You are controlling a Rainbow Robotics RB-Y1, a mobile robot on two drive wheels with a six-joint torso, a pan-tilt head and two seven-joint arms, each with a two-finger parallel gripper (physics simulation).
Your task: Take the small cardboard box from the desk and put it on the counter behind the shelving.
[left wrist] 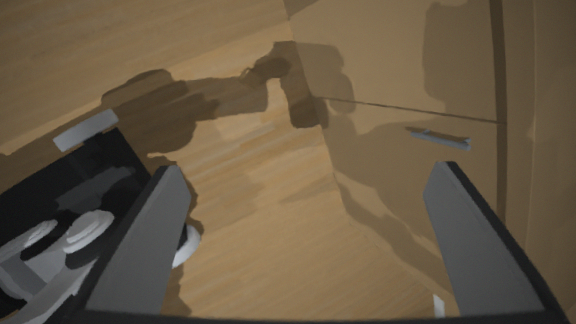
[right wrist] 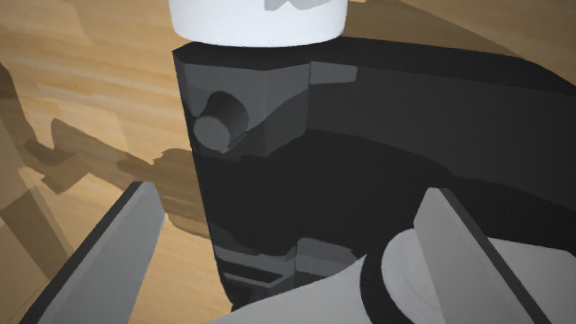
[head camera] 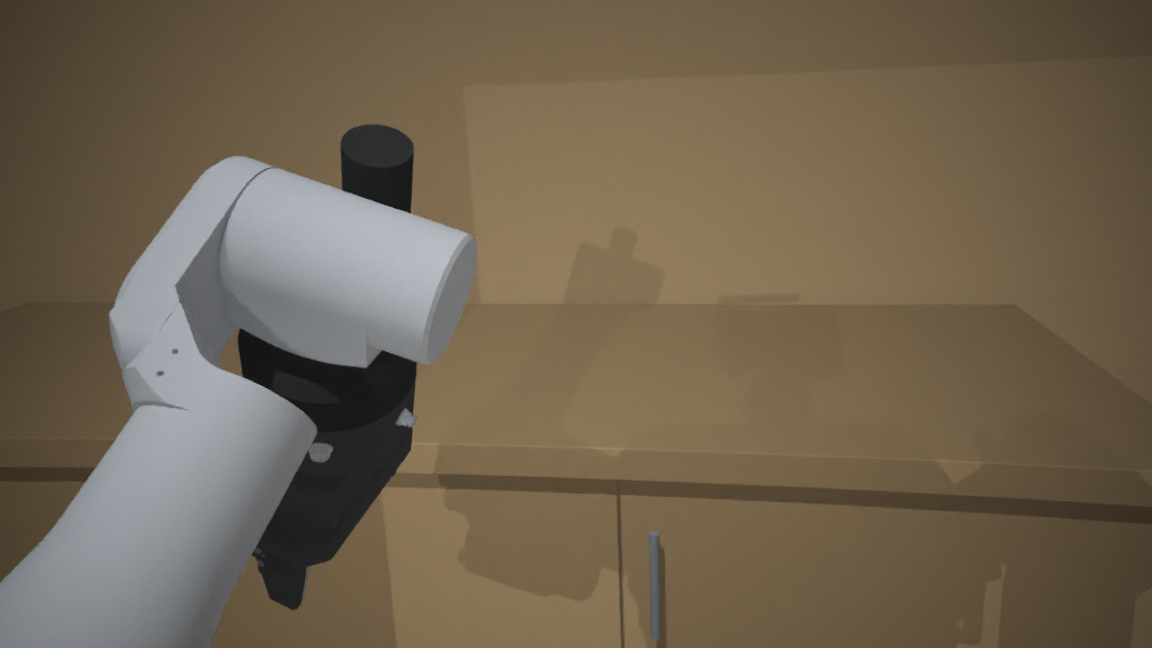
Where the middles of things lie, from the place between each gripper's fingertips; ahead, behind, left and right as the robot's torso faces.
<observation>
The small cardboard box [right wrist: 60, 179] lies 97 cm below my left hand, 20 cm ahead of it and 4 cm to the right of it.
Now: right hand 670 mm short of the small cardboard box, 390 mm to the right of it and 330 mm above it.
</observation>
